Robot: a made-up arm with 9 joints. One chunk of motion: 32 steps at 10 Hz.
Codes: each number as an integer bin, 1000 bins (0 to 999) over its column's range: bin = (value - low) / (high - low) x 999, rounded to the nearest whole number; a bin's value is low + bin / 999 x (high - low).
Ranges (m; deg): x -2.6..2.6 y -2.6..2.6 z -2.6..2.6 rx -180..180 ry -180..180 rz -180..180
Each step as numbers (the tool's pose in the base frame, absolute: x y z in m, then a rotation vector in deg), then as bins.
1 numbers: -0.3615 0.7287 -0.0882 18.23 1.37 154.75
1 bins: 430 639 483 550 503 929
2 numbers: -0.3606 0.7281 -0.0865 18.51 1.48 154.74
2 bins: 430 639 483 551 504 929
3 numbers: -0.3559 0.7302 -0.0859 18.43 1.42 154.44
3 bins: 431 640 483 551 503 928
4 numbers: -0.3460 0.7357 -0.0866 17.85 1.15 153.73
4 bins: 433 641 483 549 503 926
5 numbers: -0.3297 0.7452 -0.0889 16.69 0.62 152.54
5 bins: 436 643 482 546 501 923
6 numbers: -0.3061 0.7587 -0.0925 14.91 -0.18 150.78
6 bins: 441 645 482 541 499 918
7 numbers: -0.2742 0.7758 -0.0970 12.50 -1.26 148.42
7 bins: 447 649 481 534 496 911
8 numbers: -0.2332 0.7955 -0.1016 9.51 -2.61 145.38
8 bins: 455 652 480 526 492 903
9 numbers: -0.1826 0.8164 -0.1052 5.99 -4.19 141.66
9 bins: 464 656 479 516 488 893
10 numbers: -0.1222 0.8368 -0.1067 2.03 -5.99 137.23
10 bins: 476 660 479 505 483 880
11 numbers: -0.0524 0.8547 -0.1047 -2.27 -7.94 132.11
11 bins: 489 664 479 493 477 866
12 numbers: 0.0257 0.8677 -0.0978 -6.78 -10.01 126.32
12 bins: 504 666 481 481 472 850
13 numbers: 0.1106 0.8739 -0.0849 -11.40 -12.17 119.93
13 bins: 521 667 483 468 466 832
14 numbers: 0.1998 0.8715 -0.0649 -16.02 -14.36 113.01
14 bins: 538 667 487 455 460 813
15 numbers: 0.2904 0.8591 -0.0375 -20.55 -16.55 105.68
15 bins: 555 665 492 442 454 793
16 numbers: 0.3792 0.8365 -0.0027 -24.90 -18.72 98.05
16 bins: 572 660 499 430 448 772
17 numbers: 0.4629 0.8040 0.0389 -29.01 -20.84 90.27
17 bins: 588 654 507 419 442 750
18 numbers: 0.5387 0.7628 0.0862 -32.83 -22.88 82.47
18 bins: 603 646 516 408 436 728
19 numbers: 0.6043 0.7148 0.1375 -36.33 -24.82 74.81
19 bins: 616 637 526 399 431 707
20 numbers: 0.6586 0.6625 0.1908 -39.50 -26.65 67.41
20 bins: 626 627 536 390 426 687
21 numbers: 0.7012 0.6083 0.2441 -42.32 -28.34 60.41
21 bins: 634 616 546 382 421 667
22 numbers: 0.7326 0.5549 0.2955 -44.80 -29.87 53.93
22 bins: 640 606 556 375 417 649
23 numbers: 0.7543 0.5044 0.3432 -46.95 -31.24 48.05
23 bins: 644 596 565 369 413 633
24 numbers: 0.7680 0.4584 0.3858 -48.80 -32.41 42.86
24 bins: 647 588 574 364 410 618
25 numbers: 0.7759 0.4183 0.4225 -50.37 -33.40 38.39
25 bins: 649 580 581 360 407 606
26 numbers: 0.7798 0.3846 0.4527 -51.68 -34.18 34.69
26 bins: 649 573 586 356 405 596
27 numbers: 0.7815 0.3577 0.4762 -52.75 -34.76 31.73
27 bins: 650 568 591 353 403 588
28 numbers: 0.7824 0.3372 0.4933 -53.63 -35.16 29.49
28 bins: 650 564 594 351 402 581
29 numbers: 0.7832 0.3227 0.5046 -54.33 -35.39 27.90
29 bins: 650 561 596 349 401 577
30 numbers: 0.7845 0.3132 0.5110 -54.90 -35.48 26.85
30 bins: 650 560 598 347 401 574
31 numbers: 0.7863 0.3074 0.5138 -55.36 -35.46 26.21
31 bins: 651 559 598 346 401 572
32 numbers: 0.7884 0.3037 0.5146 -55.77 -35.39 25.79
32 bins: 651 558 598 345 401 571
